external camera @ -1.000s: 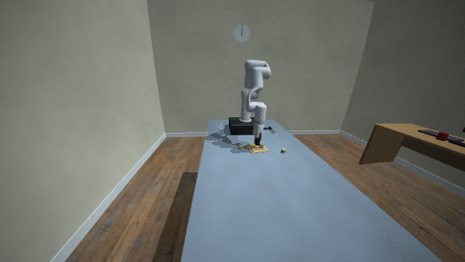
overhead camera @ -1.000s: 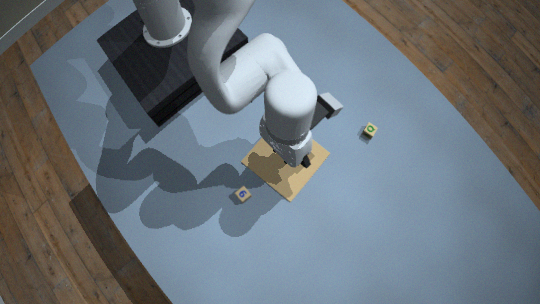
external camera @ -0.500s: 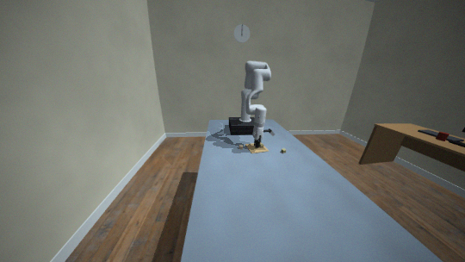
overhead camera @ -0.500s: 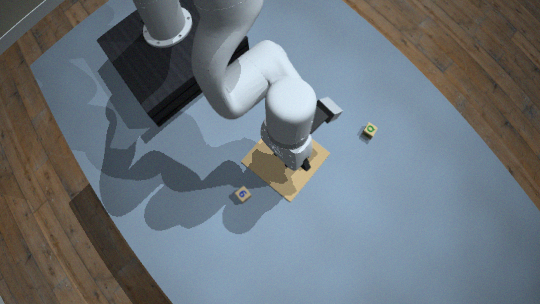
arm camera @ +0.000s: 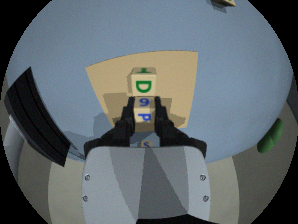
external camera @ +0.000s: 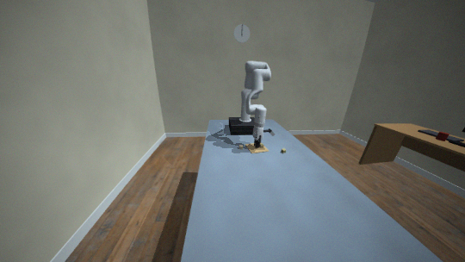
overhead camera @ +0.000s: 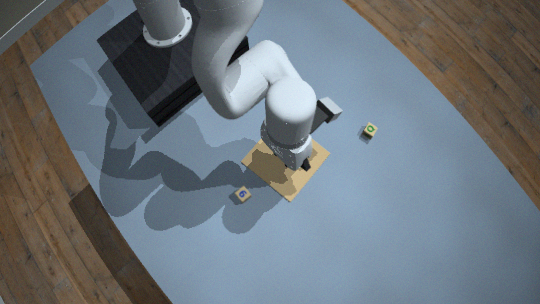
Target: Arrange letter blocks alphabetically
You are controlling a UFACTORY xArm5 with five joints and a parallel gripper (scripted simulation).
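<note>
My gripper is now 3 cm above the tan mat. Round my hand: block 4 cm to the left, 1 cm below.
</note>
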